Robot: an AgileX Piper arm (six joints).
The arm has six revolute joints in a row. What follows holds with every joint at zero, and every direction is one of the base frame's.
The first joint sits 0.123 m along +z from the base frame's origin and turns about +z.
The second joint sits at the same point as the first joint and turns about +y.
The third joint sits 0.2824 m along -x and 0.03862 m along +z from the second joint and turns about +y.
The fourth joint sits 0.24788 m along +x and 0.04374 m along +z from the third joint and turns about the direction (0.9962, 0, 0.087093).
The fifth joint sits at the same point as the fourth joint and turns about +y.
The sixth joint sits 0.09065 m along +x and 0.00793 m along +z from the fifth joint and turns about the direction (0.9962, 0, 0.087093).
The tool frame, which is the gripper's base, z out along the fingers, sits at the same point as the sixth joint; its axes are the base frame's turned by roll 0, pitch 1.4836 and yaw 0 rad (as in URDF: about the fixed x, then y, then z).
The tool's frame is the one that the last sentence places.
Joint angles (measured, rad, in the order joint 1, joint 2, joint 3, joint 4, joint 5, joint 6), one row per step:
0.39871 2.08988 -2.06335 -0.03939 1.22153 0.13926
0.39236 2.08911 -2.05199 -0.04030 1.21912 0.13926
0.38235 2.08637 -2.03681 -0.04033 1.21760 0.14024
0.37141 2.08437 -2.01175 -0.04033 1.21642 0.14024
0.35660 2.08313 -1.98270 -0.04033 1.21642 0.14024
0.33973 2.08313 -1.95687 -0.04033 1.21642 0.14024
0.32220 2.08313 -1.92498 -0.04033 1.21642 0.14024
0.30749 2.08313 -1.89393 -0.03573 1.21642 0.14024
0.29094 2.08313 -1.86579 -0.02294 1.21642 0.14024
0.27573 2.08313 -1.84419 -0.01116 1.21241 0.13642
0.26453 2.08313 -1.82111 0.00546 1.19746 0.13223
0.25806 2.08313 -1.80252 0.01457 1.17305 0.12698
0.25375 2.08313 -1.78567 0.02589 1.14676 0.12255
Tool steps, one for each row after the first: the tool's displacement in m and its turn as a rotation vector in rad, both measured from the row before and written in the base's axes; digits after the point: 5 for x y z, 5 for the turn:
0.00069 -0.00295 -0.00280 -0.00400 0.00720 -0.00630
0.00066 -0.00468 -0.00301 -0.00379 0.01021 -0.01085
0.00027 -0.00526 -0.00616 -0.00805 0.02034 -0.01089
0.00045 -0.00703 -0.00764 -0.00990 0.02599 -0.01481
0.00084 -0.00782 -0.00725 -0.00881 0.02428 -0.01687
0.00014 -0.00830 -0.00888 -0.01036 0.03016 -0.01753
-0.00071 -0.00675 -0.00858 -0.00526 0.03094 -0.01511
-0.00076 -0.00680 -0.00772 0.00385 0.03063 -0.01803
-0.00020 -0.00603 -0.00579 0.00549 0.01998 -0.01307
-0.00018 -0.00371 -0.00595 0.01283 0.01200 -0.00975
0.00061 -0.00200 -0.00454 0.00911 -0.00364 -0.00323
0.00060 -0.00085 -0.00402 0.01214 -0.00666 -0.00277

